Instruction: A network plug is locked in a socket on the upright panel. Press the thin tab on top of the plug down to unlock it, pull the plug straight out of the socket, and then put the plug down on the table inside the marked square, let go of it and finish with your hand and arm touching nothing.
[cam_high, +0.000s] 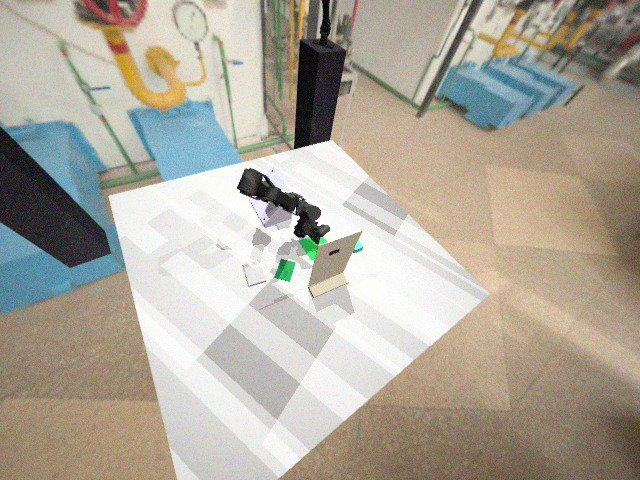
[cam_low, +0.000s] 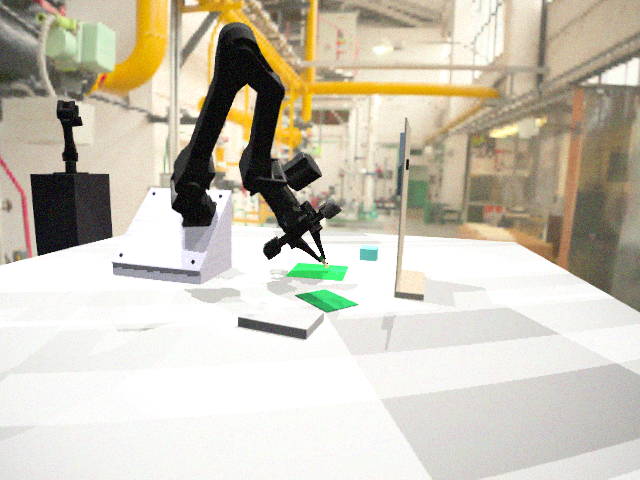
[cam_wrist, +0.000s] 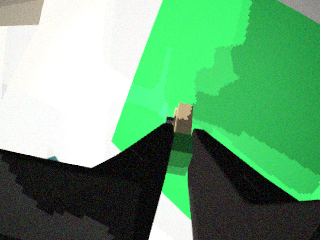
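Now: gripper tip 10 mm past the green marked square and 20 mm above it. The rest, counted from my gripper tip: tan network plug right at my gripper tip; then upright panel 170 mm ahead, 70 mm to the right, 120 mm above; then small teal cube 100 mm ahead, 160 mm to the left, 10 mm below.
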